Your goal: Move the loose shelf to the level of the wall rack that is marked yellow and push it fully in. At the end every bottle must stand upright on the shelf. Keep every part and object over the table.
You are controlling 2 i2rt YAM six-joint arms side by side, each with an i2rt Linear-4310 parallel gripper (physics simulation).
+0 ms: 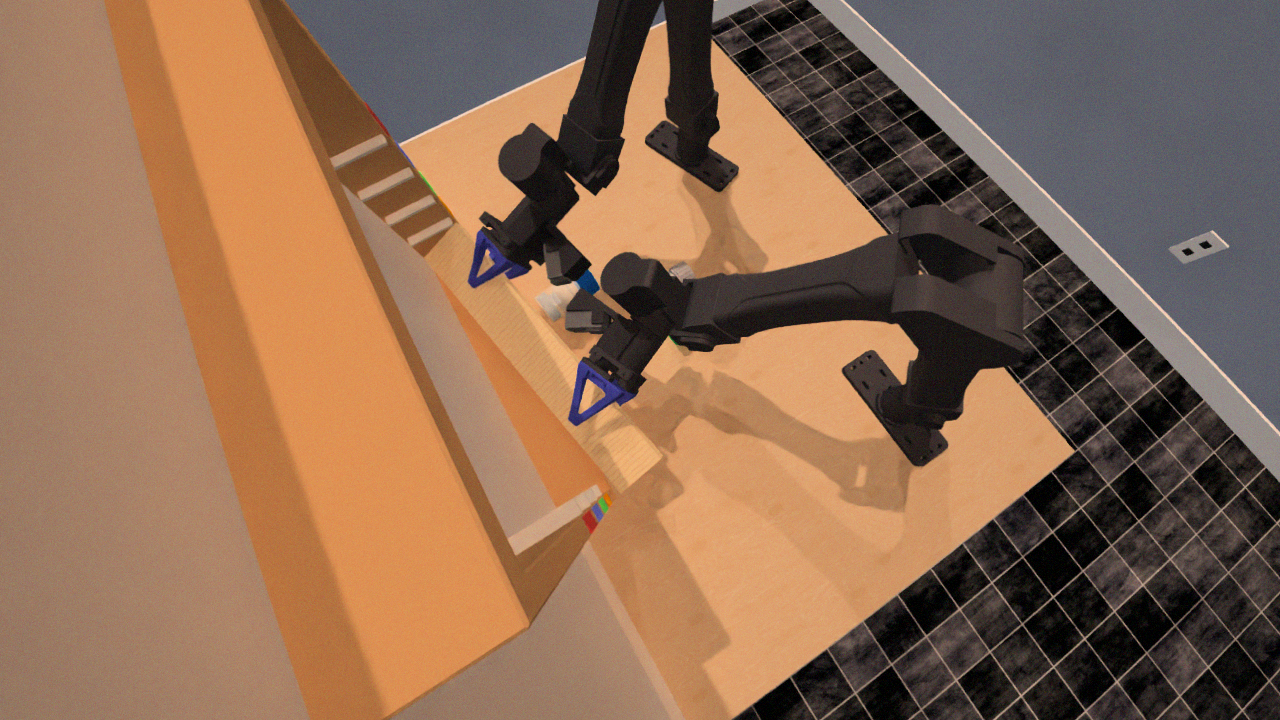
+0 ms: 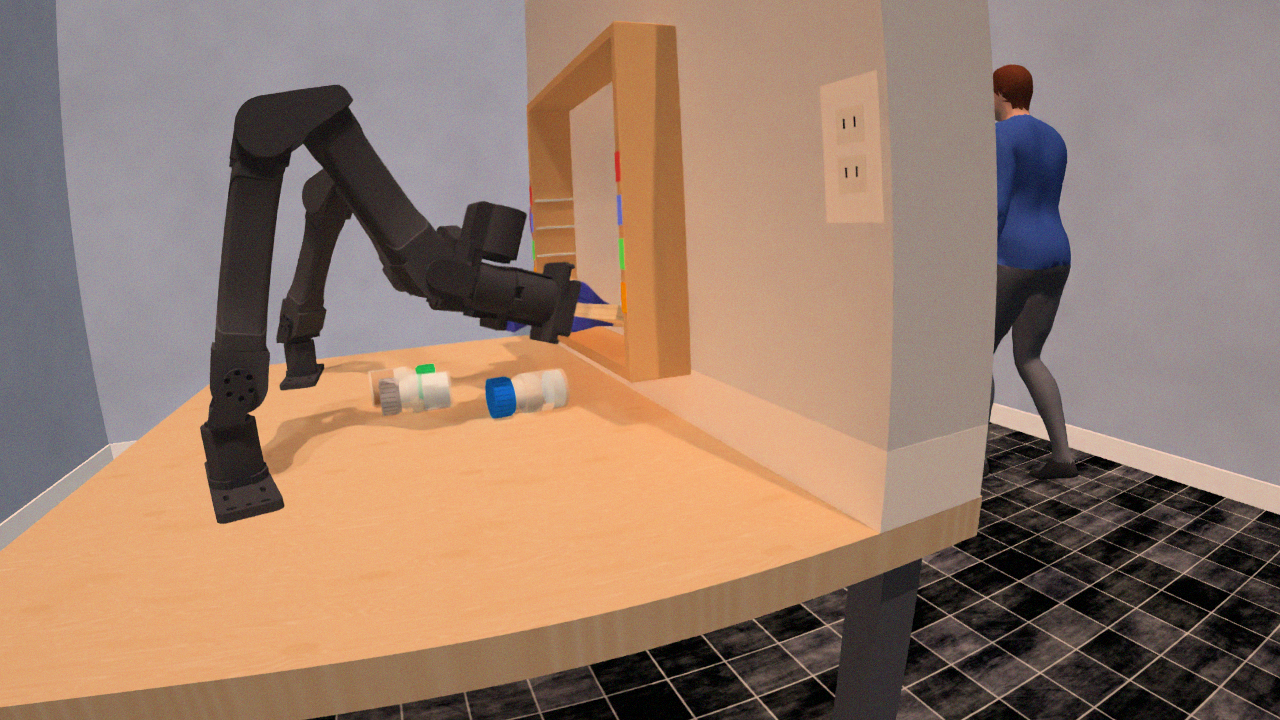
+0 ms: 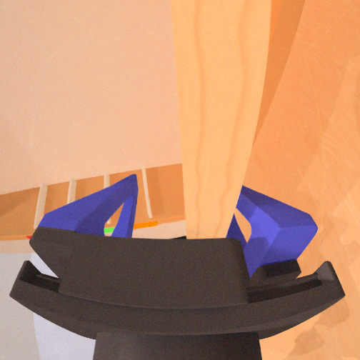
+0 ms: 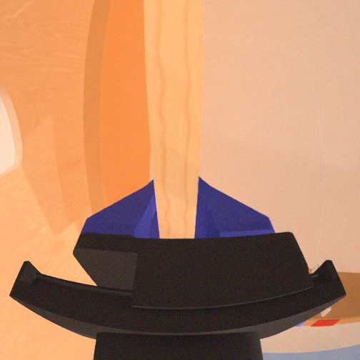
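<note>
The pale wooden shelf spans the front opening of the wall rack. Its near end is beside the lowest, yellow-orange mark; part of its width stands out in front, and its seating is hidden. My left gripper is partly open around the shelf edge, with a gap on at least one side. My right gripper is shut on the shelf edge. A blue-capped bottle and a grey-capped bottle lie on the table.
A green cap shows behind the grey-capped bottle on the table. White slot strips line the rack's far side, with red, blue and green marks above the lowest one. Both forearms reach over the bottles.
</note>
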